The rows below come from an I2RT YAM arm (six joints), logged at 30 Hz.
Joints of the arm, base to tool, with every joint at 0 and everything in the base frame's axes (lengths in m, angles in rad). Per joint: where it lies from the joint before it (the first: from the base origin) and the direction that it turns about. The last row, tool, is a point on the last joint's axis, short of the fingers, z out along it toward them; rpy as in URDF.
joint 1: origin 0 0 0.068 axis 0 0 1
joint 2: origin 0.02 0.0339 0.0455 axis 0 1 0
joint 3: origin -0.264 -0.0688 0 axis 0 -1 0
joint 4: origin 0.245 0.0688 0.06 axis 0 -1 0
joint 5: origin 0.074 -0.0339 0.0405 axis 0 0 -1
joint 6: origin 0.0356 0 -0.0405 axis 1 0 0
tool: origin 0 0 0 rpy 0 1.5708 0
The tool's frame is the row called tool.
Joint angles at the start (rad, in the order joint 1, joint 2, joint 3, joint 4, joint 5, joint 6):
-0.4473 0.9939 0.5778 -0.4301 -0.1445 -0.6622
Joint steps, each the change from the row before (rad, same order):
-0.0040 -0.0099 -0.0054 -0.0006 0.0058 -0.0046
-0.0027 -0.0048 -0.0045 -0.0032 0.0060 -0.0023
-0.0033 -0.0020 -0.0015 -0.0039 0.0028 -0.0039
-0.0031 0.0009 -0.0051 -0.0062 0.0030 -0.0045
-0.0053 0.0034 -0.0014 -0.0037 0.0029 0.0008
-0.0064 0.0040 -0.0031 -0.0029 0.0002 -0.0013
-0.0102 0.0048 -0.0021 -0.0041 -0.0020 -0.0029
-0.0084 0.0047 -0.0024 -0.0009 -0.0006 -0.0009
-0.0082 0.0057 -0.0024 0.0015 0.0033 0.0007
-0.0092 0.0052 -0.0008 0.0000 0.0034 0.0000
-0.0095 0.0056 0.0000 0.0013 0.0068 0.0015
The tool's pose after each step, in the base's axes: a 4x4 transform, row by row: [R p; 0 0 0 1], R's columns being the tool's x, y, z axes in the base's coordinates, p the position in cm. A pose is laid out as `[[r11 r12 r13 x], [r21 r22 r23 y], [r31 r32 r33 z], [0 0 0 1]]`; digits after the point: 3 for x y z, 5 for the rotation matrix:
[[-0.74357 -0.14095 0.65364 17.772], [-0.32031 0.93316 -0.16316 -8.066], [-0.58695 -0.33068 -0.73901 20.878], [0 0 0 1]]
[[-0.74806 -0.13794 0.64914 17.628], [-0.31908 0.93244 -0.16956 -8.078], [-0.58189 -0.33397 -0.74153 20.792], [0 0 0 1]]
[[-0.75147 -0.13739 0.64531 17.535], [-0.31908 0.93177 -0.17318 -8.115], [-0.57748 -0.33604 -0.74404 20.749], [0 0 0 1]]
[[-0.75930 -0.14007 0.63549 17.410], [-0.31751 0.93217 -0.17390 -8.131], [-0.56803 -0.33382 -0.75227 20.525], [0 0 0 1]]
[[-0.76652 -0.13561 0.62774 17.347], [-0.31025 0.93402 -0.17706 -8.225], [-0.56231 -0.33048 -0.75801 20.395], [0 0 0 1]]
[[-0.77337 -0.13346 0.61974 17.268], [-0.30399 0.93594 -0.17780 -8.324], [-0.55631 -0.32590 -0.76440 20.207], [0 0 0 1]]
[[-0.78069 -0.13027 0.61120 17.167], [-0.29621 0.93832 -0.17836 -8.483], [-0.55026 -0.32029 -0.77112 20.030], [0 0 0 1]]
[[-0.78667 -0.12562 0.60446 17.096], [-0.28849 0.94041 -0.18003 -8.625], [-0.54582 -0.31600 -0.77603 19.868], [0 0 0 1]]
[[-0.79349 -0.11763 0.59711 17.044], [-0.27927 0.94212 -0.18552 -8.789], [-0.54072 -0.31396 -0.78041 19.704], [0 0 0 1]]
[[-0.80012 -0.10904 0.58985 16.986], [-0.26998 0.94357 -0.19179 -8.972], [-0.53566 -0.31270 -0.78440 19.588], [0 0 0 1]]
[[-0.80729 -0.09694 0.58214 16.939], [-0.25896 0.94457 -0.20182 -9.183], [-0.53031 -0.31368 -0.78764 19.498], [0 0 0 1]]

